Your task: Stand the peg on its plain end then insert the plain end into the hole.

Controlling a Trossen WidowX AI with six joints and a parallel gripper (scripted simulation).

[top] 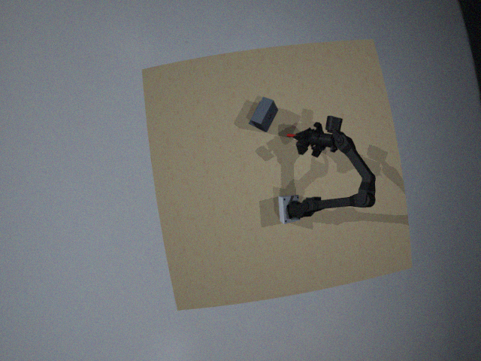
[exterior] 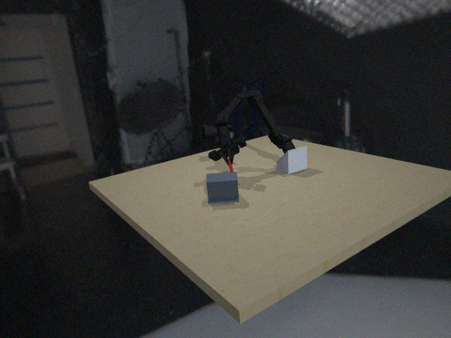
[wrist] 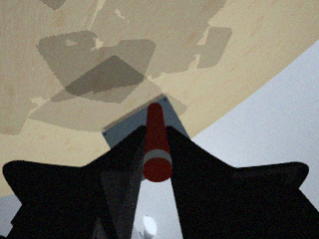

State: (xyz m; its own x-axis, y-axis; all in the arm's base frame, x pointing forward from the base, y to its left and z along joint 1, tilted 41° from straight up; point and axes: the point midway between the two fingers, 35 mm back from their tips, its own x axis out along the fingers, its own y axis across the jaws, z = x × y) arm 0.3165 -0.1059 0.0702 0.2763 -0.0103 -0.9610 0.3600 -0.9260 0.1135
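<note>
The sloped panel lies 14 cm ahead of my gripper tip, 10 cm to the left of it and 4 cm below it. Round my gripper tip: red peg 1 cm behind, 1 cm to the right, 1 cm above.
</note>
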